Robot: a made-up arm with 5 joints. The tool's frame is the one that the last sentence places.
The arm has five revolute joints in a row. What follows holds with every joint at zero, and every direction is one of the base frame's. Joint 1 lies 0.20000 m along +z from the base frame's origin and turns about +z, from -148.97 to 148.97 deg. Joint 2 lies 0.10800 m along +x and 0.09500 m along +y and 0.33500 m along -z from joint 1 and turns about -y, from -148.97 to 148.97 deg. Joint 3 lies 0.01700 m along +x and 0.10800 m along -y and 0.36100 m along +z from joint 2 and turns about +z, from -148.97 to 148.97 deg. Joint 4 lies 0.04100 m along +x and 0.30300 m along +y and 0.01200 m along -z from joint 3 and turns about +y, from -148.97 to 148.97 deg. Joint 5 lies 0.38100 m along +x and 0.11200 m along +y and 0.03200 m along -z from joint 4 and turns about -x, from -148.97 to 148.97 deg. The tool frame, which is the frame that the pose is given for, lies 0.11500 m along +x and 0.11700 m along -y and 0.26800 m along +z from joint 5; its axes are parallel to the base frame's.
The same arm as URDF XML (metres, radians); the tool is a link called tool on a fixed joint. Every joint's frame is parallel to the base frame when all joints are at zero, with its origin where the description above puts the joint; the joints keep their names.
<robot name="arm">
<joint name="joint 1" type="revolute"><parent link="base_link"/><child link="link1"/><origin xyz="0 0 0.2"/><axis xyz="0 0 1"/><limit lower="-2.6" upper="2.6"/></joint>
<joint name="joint 2" type="revolute"><parent link="link1"/><child link="link2"/><origin xyz="0.108 0.095 -0.335"/><axis xyz="0 -1 0"/><limit lower="-2.6" upper="2.6"/></joint>
<joint name="joint 3" type="revolute"><parent link="link2"/><child link="link3"/><origin xyz="0.017 -0.108 0.361"/><axis xyz="0 0 1"/><limit lower="-2.6" upper="2.6"/></joint>
<joint name="joint 4" type="revolute"><parent link="link3"/><child link="link4"/><origin xyz="0.041 0.303 -0.012"/><axis xyz="0 1 0"/><limit lower="-2.6" upper="2.6"/></joint>
<joint name="joint 5" type="revolute"><parent link="link4"/><child link="link5"/><origin xyz="0.381 0.112 -0.032"/><axis xyz="-1 0 0"/><limit lower="-2.6" upper="2.6"/></joint>
<joint name="tool_joint" type="fixed"><parent link="link5"/><child link="tool"/><origin xyz="0.115 -0.117 0.268"/></joint>
<link name="base_link"/>
<link name="link1"/>
<link name="link2"/>
<link name="link3"/>
<link name="link4"/>
<link name="link5"/>
<link name="tool"/>
</robot>

